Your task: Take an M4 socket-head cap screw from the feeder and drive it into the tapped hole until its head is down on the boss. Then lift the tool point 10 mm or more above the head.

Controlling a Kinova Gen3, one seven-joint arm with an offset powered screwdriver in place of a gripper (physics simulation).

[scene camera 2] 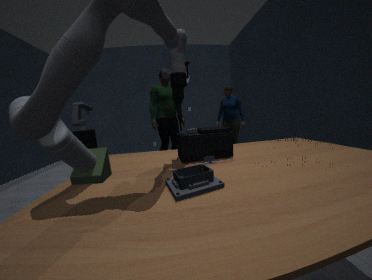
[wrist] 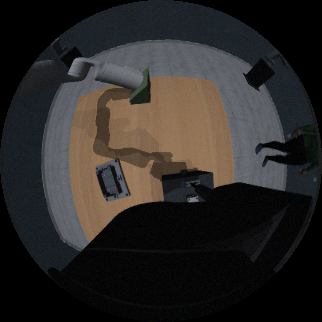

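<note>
The black screw feeder (scene camera 2: 206, 146) (wrist: 172, 192) stands on the table, with a small light metal part on its top. My screwdriver (scene camera 2: 181, 129) (wrist: 191, 185) points down, and its thin tip is at the feeder's top, by the left end in the scene view. Whether the tip touches the feeder or carries a screw is too small and dark to tell. The grey base plate (scene camera 2: 199, 193) (wrist: 124, 192) with a dark open box-shaped part (scene camera 2: 194, 177) (wrist: 108, 180) lies apart from the feeder. The tapped hole and its boss cannot be made out.
The arm's base stands on a green block (scene camera 2: 103, 167) (wrist: 143, 94) at the table's edge. The wooden table (scene camera 2: 280, 210) (wrist: 185, 115) carries the arm's shadow. A small grey piece (scene camera 2: 209, 159) is in front of the feeder. Two people stand beyond the table.
</note>
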